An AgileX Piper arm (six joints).
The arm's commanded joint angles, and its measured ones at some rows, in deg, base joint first. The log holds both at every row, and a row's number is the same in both.
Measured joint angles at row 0: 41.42, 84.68, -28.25, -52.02, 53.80, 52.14
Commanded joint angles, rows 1 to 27: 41.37, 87.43, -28.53, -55.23, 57.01, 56.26; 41.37, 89.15, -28.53, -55.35, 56.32, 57.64; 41.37, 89.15, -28.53, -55.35, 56.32, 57.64; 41.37, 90.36, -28.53, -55.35, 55.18, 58.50; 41.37, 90.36, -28.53, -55.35, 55.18, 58.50; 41.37, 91.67, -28.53, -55.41, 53.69, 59.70; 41.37, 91.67, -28.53, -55.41, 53.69, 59.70; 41.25, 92.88, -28.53, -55.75, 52.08, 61.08; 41.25, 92.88, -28.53, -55.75, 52.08, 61.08; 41.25, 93.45, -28.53, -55.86, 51.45, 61.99; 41.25, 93.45, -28.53, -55.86, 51.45, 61.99; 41.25, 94.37, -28.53, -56.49, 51.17, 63.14; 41.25, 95.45, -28.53, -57.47, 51.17, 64.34; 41.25, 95.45, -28.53, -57.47, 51.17, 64.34; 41.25, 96.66, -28.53, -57.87, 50.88, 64.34; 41.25, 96.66, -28.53, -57.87, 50.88, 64.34; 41.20, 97.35, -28.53, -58.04, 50.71, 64.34; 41.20, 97.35, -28.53, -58.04, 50.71, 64.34; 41.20, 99.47, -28.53, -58.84, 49.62, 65.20; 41.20, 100.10, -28.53, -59.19, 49.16, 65.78; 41.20, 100.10, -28.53, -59.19, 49.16, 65.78; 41.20, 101.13, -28.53, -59.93, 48.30, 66.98; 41.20, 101.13, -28.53, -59.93, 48.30, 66.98; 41.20, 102.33, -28.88, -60.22, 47.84, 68.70; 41.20, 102.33, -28.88, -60.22, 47.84, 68.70; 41.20, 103.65, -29.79, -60.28, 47.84, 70.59; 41.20, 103.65, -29.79, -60.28, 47.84, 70.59
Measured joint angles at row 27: 41.42, 102.22, -28.82, -57.81, 44.35, 67.72
